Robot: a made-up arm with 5 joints.
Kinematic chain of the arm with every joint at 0, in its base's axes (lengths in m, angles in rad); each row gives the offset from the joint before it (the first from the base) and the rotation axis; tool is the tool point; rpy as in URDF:
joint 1: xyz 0 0 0.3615 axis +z
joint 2: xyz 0 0 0 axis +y
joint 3: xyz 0.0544 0 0.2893 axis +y
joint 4: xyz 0.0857 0 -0.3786 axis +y
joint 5: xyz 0.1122 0 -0.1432 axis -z
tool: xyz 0 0 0 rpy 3.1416 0 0
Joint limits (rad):
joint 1: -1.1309..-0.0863
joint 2: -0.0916..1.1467
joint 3: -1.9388..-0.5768
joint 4: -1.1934..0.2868
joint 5: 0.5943..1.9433
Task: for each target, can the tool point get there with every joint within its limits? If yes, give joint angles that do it. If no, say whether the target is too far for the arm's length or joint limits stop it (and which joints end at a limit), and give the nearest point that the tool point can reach.
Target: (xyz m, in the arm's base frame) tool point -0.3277 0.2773 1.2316
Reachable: no: too far | nearest point 0.2047 -0.0177 1.0328 | short by 0.640 m
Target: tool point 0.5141 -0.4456 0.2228
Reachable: yes | joints -0.7142 0.8569 -1.3164 -0.5256 1.7037
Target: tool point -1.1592 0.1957 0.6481
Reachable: no: too far | nearest point 0.0875 -0.1859 1.0328 | short by 1.359 m
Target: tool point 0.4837 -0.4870 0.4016
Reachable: yes | joints -0.7888 0.3977 -1.2653 0.1053 0.7270
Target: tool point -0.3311 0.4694 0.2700
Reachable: no: joint limits stop it (at a limit: joint 1, joint 2, joint 3, joint 4) | nearest point 0.1188 -0.0103 -0.1126 | short by 0.761 m
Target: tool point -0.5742 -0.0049 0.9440
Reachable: no: joint limits stop it (at a limit: joint 1, joint 2, joint 3, joint 4) | nearest point 0.0875 -0.1859 1.0328 | short by 0.692 m
